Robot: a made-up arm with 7 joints.
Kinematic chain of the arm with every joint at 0, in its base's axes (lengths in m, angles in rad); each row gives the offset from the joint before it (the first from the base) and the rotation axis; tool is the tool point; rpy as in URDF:
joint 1: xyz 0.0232 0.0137 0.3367 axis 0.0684 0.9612 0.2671
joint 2: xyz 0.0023 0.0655 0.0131 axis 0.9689 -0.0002 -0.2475
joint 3: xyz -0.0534 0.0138 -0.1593 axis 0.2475 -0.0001 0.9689
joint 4: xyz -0.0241 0.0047 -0.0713 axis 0.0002 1 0
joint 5: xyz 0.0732 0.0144 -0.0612 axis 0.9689 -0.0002 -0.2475
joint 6: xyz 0.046 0.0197 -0.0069 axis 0.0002 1 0
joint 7: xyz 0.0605 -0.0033 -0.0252 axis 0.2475 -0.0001 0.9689
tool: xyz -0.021 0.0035 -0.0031 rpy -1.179 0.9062 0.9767
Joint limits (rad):
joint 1: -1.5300..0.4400
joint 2: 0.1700..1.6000
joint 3: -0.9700..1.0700
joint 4: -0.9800..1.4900
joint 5: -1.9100..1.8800
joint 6: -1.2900..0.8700
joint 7: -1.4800..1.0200
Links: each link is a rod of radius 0.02 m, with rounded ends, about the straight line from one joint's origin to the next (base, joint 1, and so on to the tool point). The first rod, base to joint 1, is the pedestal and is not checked.
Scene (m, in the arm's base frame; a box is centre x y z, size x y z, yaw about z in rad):
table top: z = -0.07
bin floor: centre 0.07 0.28 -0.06 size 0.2 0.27 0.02 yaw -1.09
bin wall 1: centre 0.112 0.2 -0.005 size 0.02 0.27 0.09 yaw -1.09
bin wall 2: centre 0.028 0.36 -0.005 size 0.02 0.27 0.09 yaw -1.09
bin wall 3: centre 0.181 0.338 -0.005 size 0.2 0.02 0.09 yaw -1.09
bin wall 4: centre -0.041 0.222 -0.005 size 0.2 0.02 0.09 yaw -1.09
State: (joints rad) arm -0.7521 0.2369 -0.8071 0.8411 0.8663 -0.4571 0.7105
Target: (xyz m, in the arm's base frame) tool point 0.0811 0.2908 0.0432
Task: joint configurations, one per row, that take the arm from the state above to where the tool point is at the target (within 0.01 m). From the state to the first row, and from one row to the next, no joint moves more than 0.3 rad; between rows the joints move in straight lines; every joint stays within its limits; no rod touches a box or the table.
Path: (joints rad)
1: -0.8049 0.4971 -0.6999 0.5793 1.1482 -0.4880 0.6429
2: -0.8577 0.7574 -0.5926 0.3175 1.4301 -0.5188 0.5752
3: -0.5771 0.8709 -0.6596 0.2671 1.2258 -0.6074 0.5846
4: -0.2965 0.9845 -0.7266 0.2166 1.0216 -0.6960 0.5939
5: -0.0159 1.0980 -0.7936 0.1661 0.8173 -0.7846 0.6033
6: -0.0708 0.9722 -0.8099 0.3615 0.8345 -0.7162 0.6244
7: -0.1258 0.8465 -0.8261 0.5568 0.8516 -0.6478 0.6456

